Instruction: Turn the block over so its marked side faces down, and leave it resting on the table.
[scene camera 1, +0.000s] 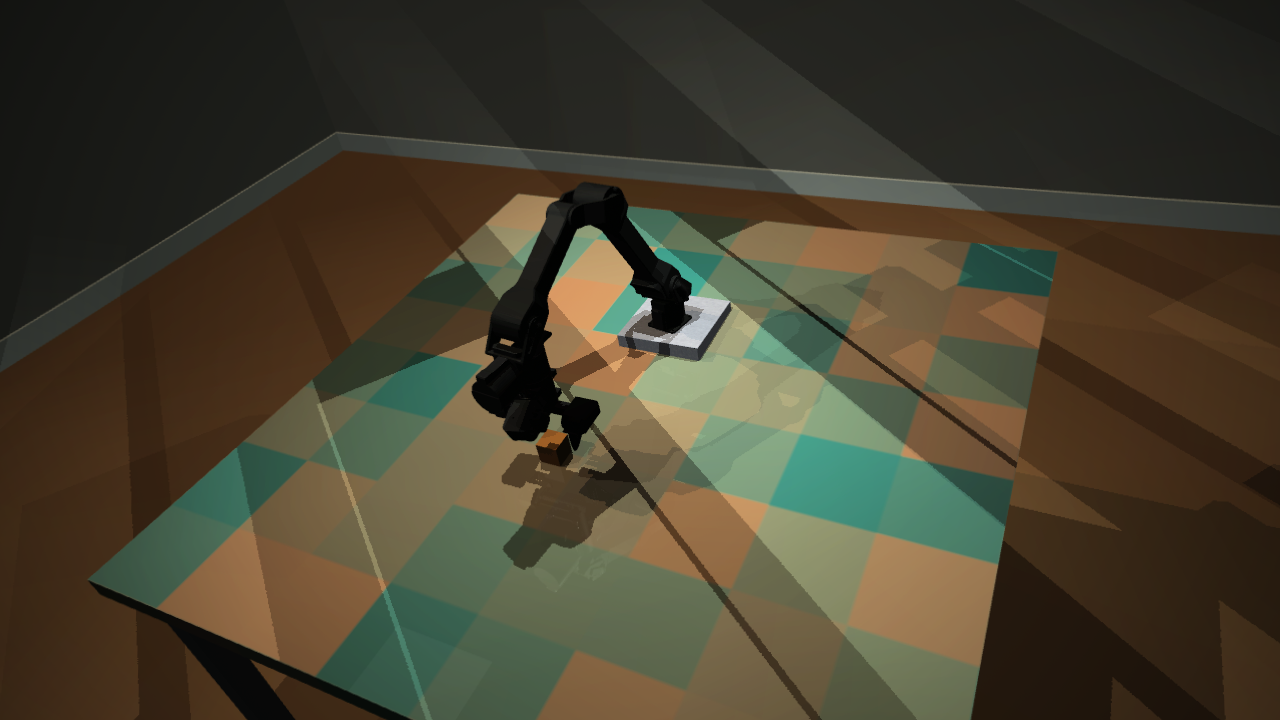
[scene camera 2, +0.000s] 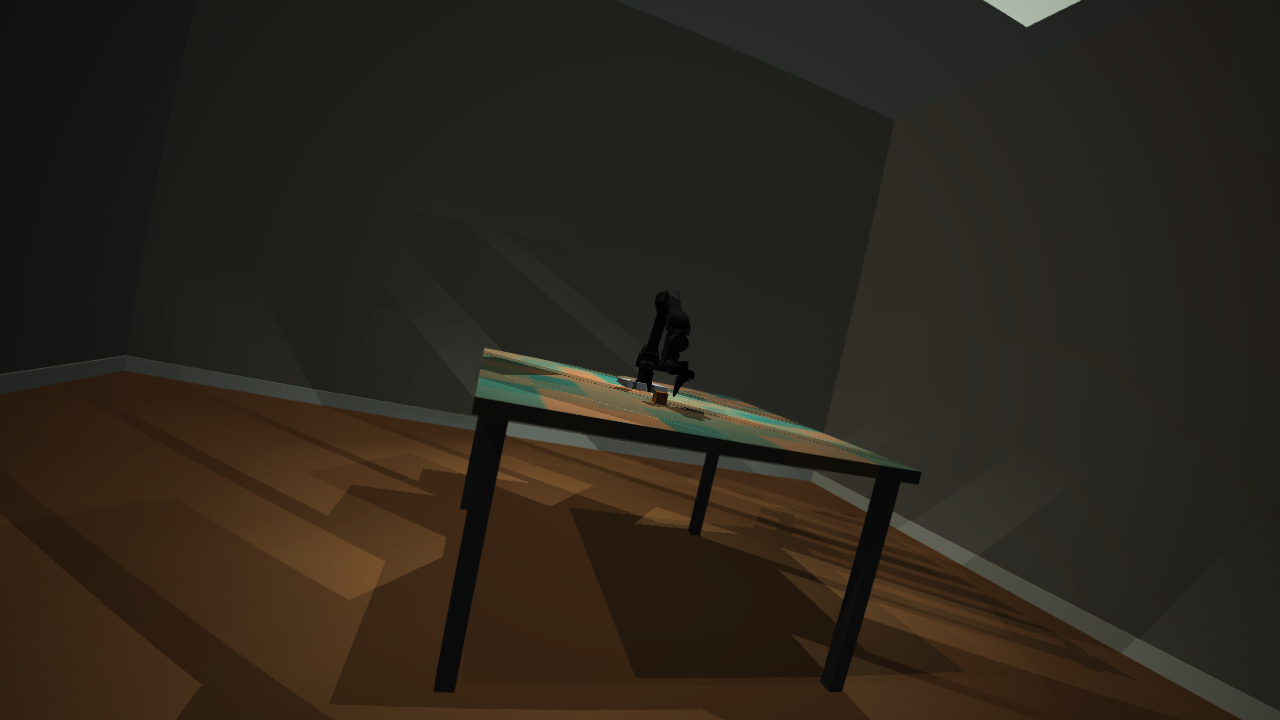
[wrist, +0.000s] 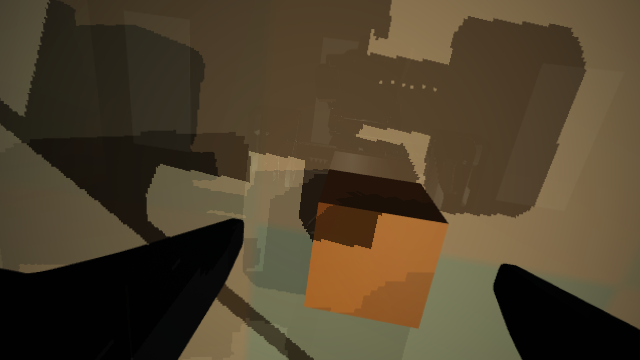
Labels:
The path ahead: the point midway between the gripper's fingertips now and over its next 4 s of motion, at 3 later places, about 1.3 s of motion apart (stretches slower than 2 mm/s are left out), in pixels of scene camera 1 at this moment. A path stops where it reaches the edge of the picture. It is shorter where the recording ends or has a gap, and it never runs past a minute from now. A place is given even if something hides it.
The gripper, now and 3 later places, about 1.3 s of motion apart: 552, 443; 548, 440; 543, 452; 544, 451

